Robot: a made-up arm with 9 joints. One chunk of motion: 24 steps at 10 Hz.
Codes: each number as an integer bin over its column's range. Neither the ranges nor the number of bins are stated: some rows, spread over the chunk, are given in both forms.
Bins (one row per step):
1: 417 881 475 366 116 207 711 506 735
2: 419 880 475 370 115 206 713 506 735
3: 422 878 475 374 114 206 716 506 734
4: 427 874 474 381 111 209 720 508 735
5: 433 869 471 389 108 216 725 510 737
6: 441 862 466 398 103 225 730 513 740
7: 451 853 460 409 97 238 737 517 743
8: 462 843 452 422 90 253 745 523 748
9: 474 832 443 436 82 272 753 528 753
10: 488 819 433 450 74 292 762 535 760
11: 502 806 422 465 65 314 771 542 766
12: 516 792 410 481 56 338 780 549 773
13: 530 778 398 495 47 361 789 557 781
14: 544 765 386 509 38 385 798 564 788
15: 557 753 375 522 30 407 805 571 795
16: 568 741 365 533 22 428 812 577 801
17: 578 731 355 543 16 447 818 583 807
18: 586 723 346 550 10 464 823 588 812
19: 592 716 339 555 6 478 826 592 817
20: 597 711 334 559 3 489 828 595 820
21: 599 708 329 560 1 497 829 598 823
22: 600 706 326 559 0 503 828 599 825
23: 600 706 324 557 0 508 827 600 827
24: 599 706 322 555 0 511 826 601 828
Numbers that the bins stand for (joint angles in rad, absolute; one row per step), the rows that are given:
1: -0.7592 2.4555 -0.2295 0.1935 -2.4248 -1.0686 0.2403 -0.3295 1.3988
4: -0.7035 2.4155 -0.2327 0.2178 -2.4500 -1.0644 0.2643 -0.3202 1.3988
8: -0.5087 2.2383 -0.3041 0.2843 -2.5559 -0.9706 0.3311 -0.2499 1.4683
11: -0.2861 2.0269 -0.4014 0.3541 -2.6821 -0.8405 0.4006 -0.1609 1.5645
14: -0.0523 1.7925 -0.5181 0.4254 -2.8183 -0.6891 0.4728 -0.0578 1.6821
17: 0.1369 1.5982 -0.6186 0.4805 -2.9293 -0.5569 0.5262 0.0312 1.7837
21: 0.2538 1.4667 -0.7030 0.5081 -3.0050 -0.4503 0.5556 0.1014 1.8692
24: 0.2538 1.4553 -0.7257 0.5000 -3.0100 -0.4205 0.5476 0.1155 1.8959
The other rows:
2: -0.7480 2.4498 -0.2295 0.2000 -2.4298 -1.0708 0.2456 -0.3295 1.3988
3: -0.7313 2.4384 -0.2295 0.2065 -2.4349 -1.0708 0.2536 -0.3295 1.3935
5: -0.6701 2.3870 -0.2424 0.2308 -2.4651 -1.0495 0.2777 -0.3108 1.4095
6: -0.6256 2.3469 -0.2586 0.2454 -2.4904 -1.0303 0.2911 -0.2968 1.4256
7: -0.5699 2.2955 -0.2781 0.2632 -2.5206 -1.0026 0.3098 -0.2780 1.4416
9: -0.4419 2.1755 -0.3332 0.3070 -2.5963 -0.9301 0.3525 -0.2265 1.4950
10: -0.3640 2.1012 -0.3657 0.3297 -2.6367 -0.8874 0.3766 -0.1937 1.5325
12: -0.2082 1.9468 -0.4403 0.3800 -2.7275 -0.7893 0.4247 -0.1281 1.6020
13: -0.1303 1.8668 -0.4792 0.4027 -2.7729 -0.7403 0.4487 -0.0906 1.6447
15: 0.0200 1.7239 -0.5538 0.4465 -2.8586 -0.6422 0.4915 -0.0250 1.7195
16: 0.0812 1.6553 -0.5862 0.4643 -2.8990 -0.5974 0.5102 0.0031 1.7516
18: 0.1814 1.5525 -0.6478 0.4919 -2.9595 -0.5207 0.5396 0.0546 1.8104
19: 0.2148 1.5125 -0.6705 0.5000 -2.9797 -0.4908 0.5476 0.0733 1.8371
20: 0.2426 1.4839 -0.6868 0.5065 -2.9949 -0.4674 0.5530 0.0874 1.8532
22: 0.2593 1.4553 -0.7127 0.5065 -3.0100 -0.4375 0.5530 0.1061 1.8799
23: 0.2593 1.4553 -0.7192 0.5032 -3.0100 -0.4269 0.5503 0.1108 1.8906

